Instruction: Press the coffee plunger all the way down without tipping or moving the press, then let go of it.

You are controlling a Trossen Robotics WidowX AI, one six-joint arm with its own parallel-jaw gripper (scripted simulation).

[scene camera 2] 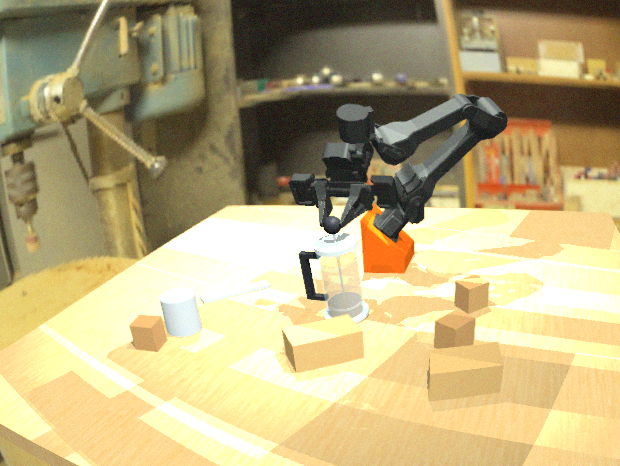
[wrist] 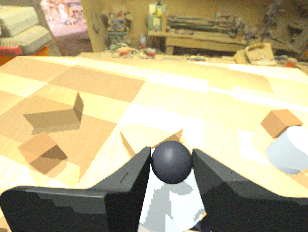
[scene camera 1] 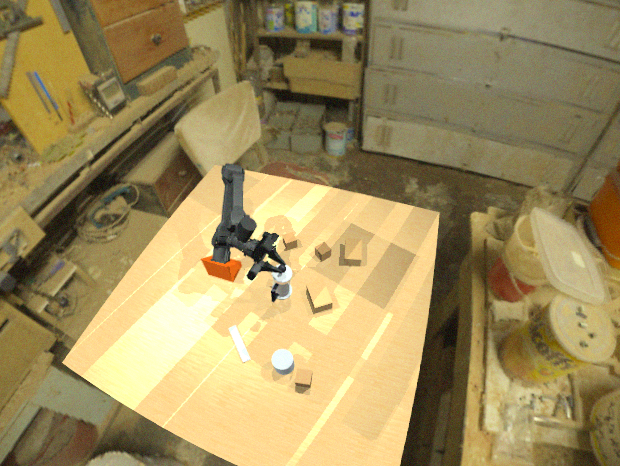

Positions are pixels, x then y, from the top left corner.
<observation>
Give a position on a cube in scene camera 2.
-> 148, 332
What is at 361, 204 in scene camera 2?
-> My gripper.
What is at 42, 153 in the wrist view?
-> A cube.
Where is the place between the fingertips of my gripper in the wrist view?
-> At 171, 152
</observation>
